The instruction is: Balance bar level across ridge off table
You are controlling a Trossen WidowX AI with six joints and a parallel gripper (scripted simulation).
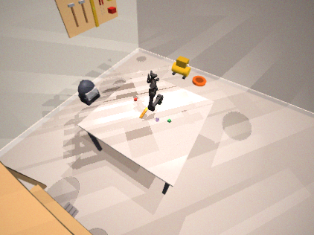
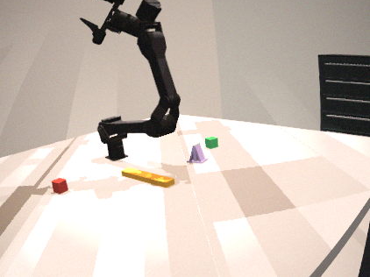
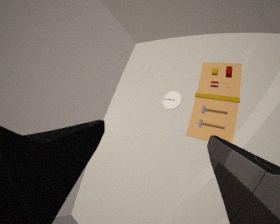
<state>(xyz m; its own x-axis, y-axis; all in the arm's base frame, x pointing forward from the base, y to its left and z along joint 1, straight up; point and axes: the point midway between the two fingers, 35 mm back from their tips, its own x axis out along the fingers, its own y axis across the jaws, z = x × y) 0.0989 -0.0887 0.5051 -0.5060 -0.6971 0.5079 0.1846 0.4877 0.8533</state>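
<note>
Right now my gripper tip is 510 mm above the orange-yellow bar, 180 mm short of it and 40 mm to the right of it. From my gripper tip the other things lie so: red cube: 510 mm below, 190 mm to the right, 60 mm ahead; then green cube: 510 mm below, 380 mm to the left, 120 mm ahead.
</note>
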